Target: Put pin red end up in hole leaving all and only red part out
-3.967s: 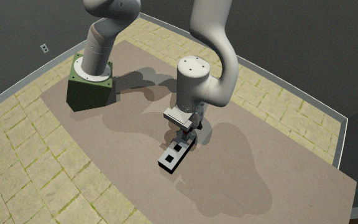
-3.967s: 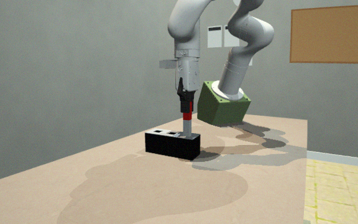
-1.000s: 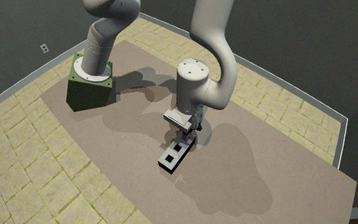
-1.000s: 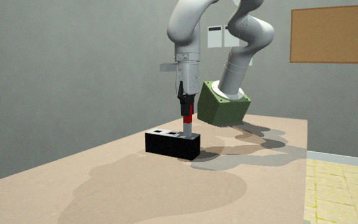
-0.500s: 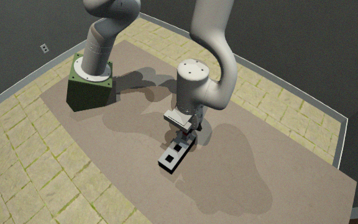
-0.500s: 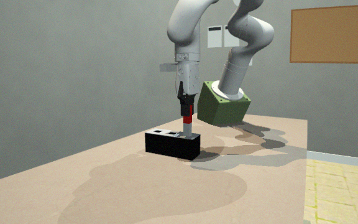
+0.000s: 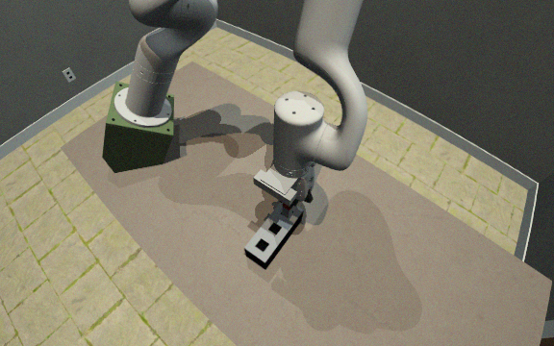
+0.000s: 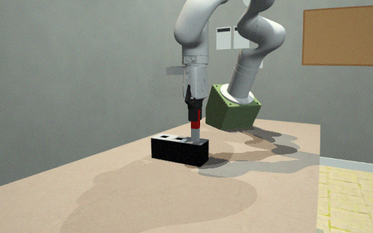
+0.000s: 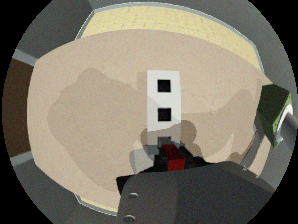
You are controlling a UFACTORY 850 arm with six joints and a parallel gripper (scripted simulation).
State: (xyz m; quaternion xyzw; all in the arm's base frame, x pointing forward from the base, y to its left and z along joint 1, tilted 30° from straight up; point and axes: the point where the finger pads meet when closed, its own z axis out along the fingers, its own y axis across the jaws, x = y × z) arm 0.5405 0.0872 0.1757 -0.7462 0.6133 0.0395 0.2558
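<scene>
Now: the pin 2 cm below my hand. The rest, counted from my hand: black block (2 cm ahead, 6 cm to the right, 12 cm below).
</scene>
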